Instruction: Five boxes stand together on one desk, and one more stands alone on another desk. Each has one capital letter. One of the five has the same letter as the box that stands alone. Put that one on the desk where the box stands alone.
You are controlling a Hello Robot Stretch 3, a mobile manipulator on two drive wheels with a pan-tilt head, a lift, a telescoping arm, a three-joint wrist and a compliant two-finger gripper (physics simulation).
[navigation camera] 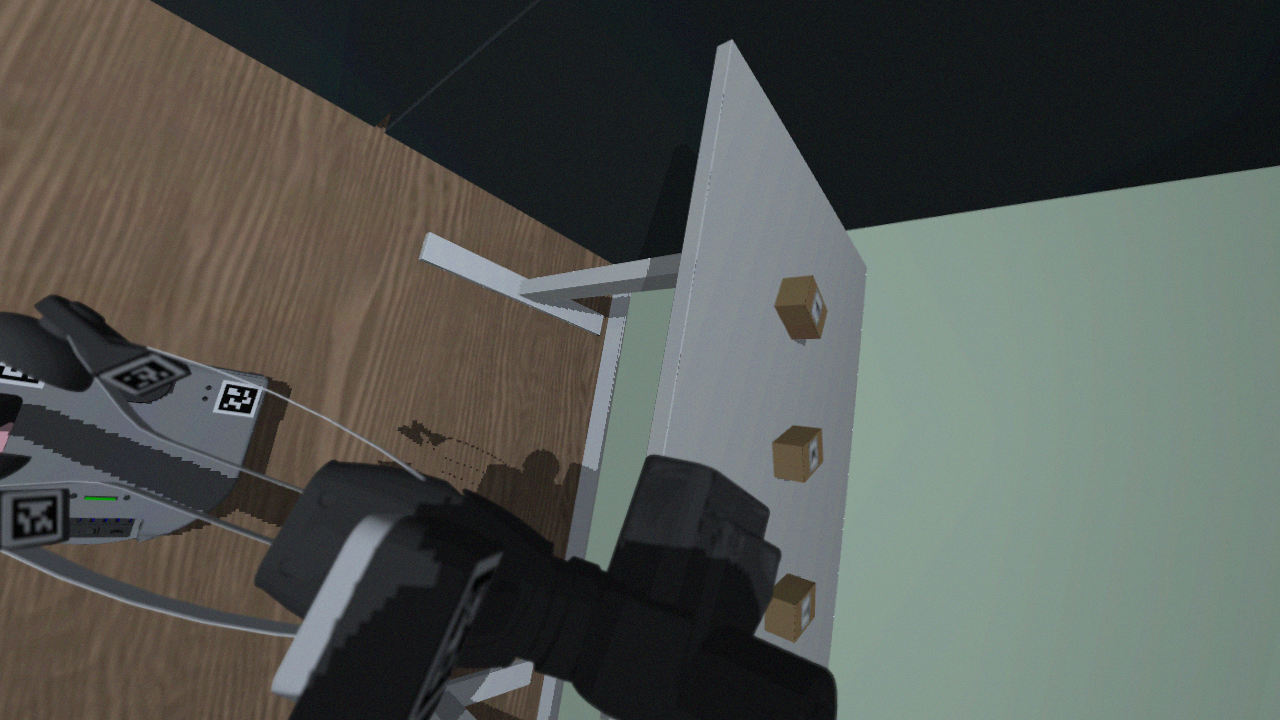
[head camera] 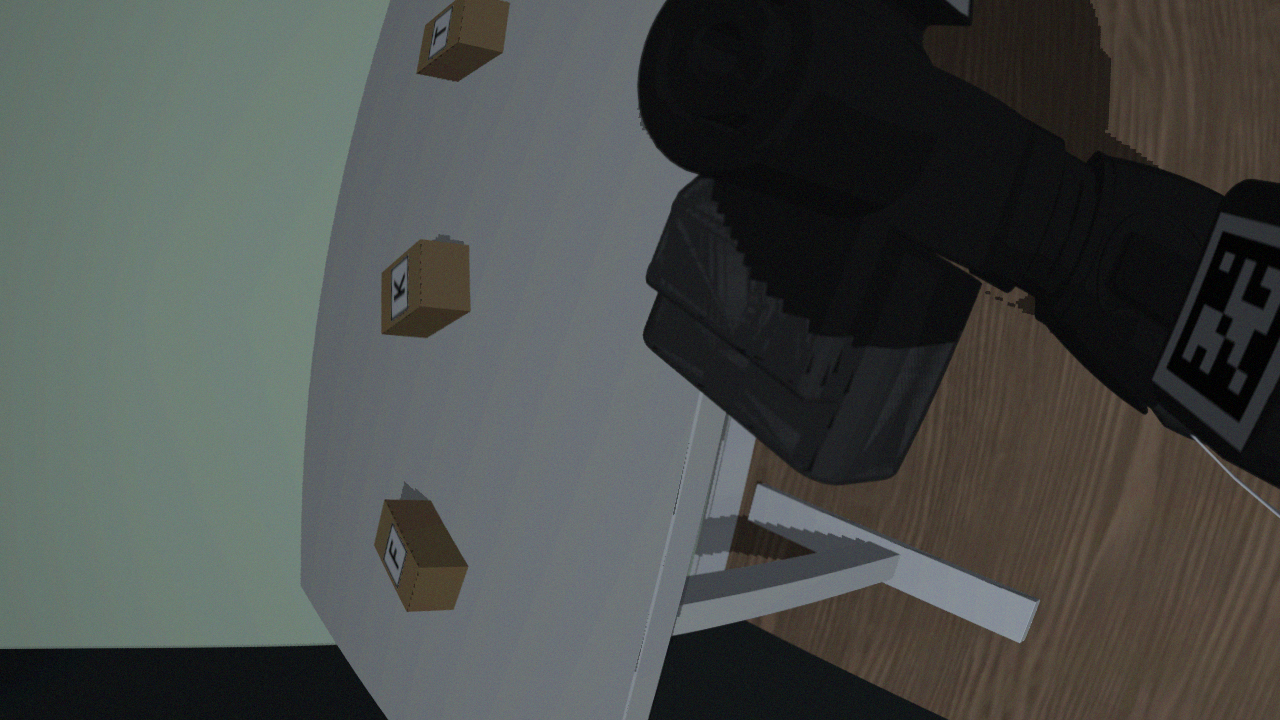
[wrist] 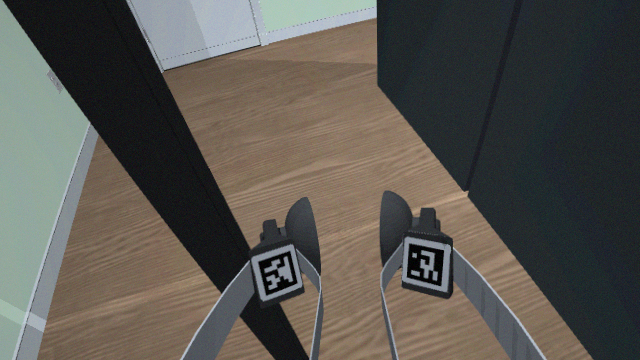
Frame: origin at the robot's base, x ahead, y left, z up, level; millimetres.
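Where they show: gripper, fingertip midpoint: (wrist: pixel 348 221).
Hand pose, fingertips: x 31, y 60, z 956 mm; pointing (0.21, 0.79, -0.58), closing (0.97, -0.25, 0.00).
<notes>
Things, the pixels of their centre, and the offset from my fingertips. Level surfaces: height alone.
- long grey-white desk at its surface level: dz -6 mm
- box with T, body centre: (head camera: pixel 461 37) (navigation camera: pixel 790 606) dx -193, dy -842, dz +19 mm
- box with K, body centre: (head camera: pixel 423 290) (navigation camera: pixel 798 452) dx +57, dy -792, dz +19 mm
- box with F, body centre: (head camera: pixel 418 555) (navigation camera: pixel 801 308) dx +290, dy -734, dz +19 mm
Three brown cardboard boxes stand apart on a long grey-white desk (head camera: pixel 546 429) (navigation camera: pixel 747 214). The box with T (head camera: pixel 460 40) is at the top of the head view, the box with K (head camera: pixel 438 288) is in the middle, and the box with F (head camera: pixel 429 559) is nearest the desk's end. In the navigation view three boxes (navigation camera: pixel 800 307) (navigation camera: pixel 794 454) (navigation camera: pixel 789 608) stand in a row, their letters too small to read. My gripper (wrist: pixel 348 221) is open and empty above the wooden floor, away from the desk. The desk with the lone box does not show.
My dark wrist and arm (head camera: pixel 850 161) (navigation camera: pixel 662 591) cover part of the desk's front edge. White desk legs (head camera: pixel 966 582) (navigation camera: pixel 483 268) reach onto the floor. A dark cabinet (wrist: pixel 550 125) stands right in the wrist view, and a white door (wrist: pixel 205 30) is at the back.
</notes>
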